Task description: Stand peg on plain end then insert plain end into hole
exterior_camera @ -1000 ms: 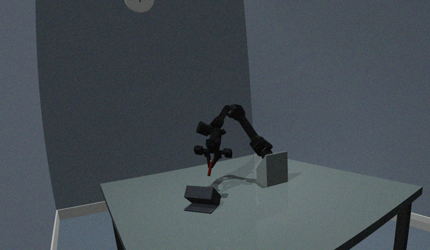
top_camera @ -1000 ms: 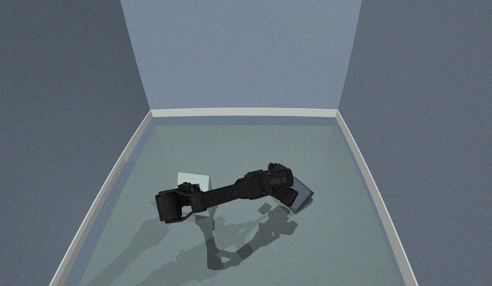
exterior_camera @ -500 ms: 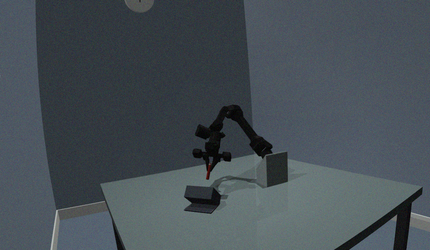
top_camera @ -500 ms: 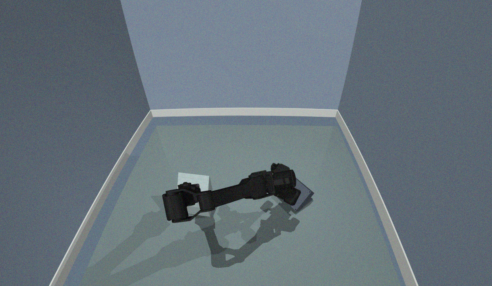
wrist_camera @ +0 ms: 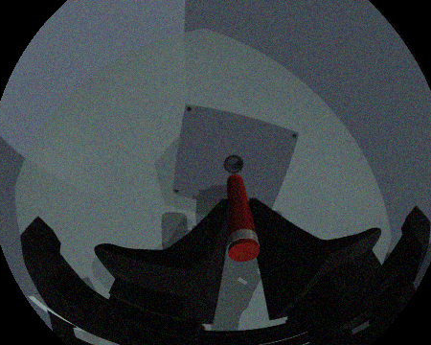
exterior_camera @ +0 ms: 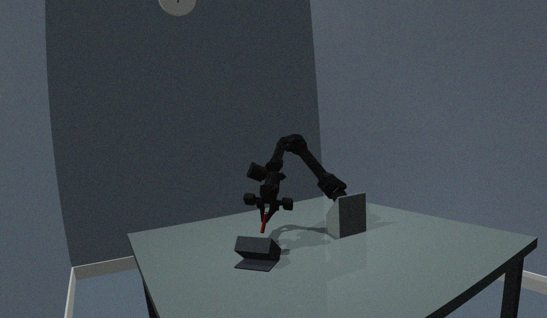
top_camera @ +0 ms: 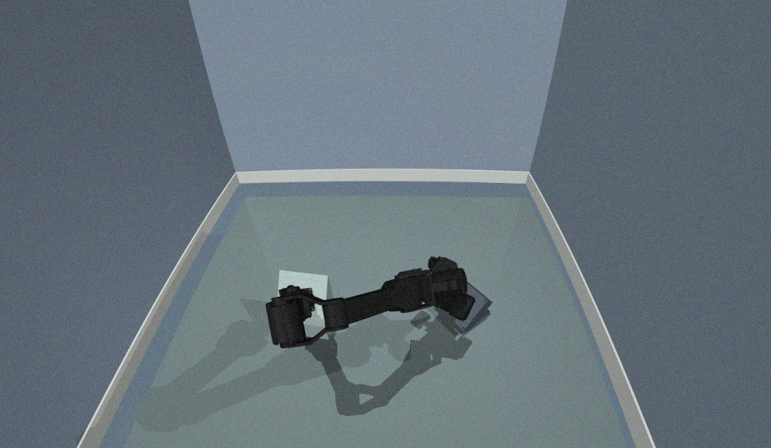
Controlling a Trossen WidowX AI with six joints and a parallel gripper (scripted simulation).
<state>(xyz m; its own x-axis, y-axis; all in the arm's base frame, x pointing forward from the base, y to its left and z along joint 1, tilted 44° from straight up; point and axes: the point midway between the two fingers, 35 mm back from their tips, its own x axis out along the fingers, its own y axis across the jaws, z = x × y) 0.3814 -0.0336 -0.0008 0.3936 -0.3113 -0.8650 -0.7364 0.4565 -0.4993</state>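
The panel is 6 cm ahead of my gripper tip, 4 cm to the left of it and 8 cm below it. From my gripper tip the other things lie so: peg (1 cm behind, 1 cm to the right, 1 cm above).
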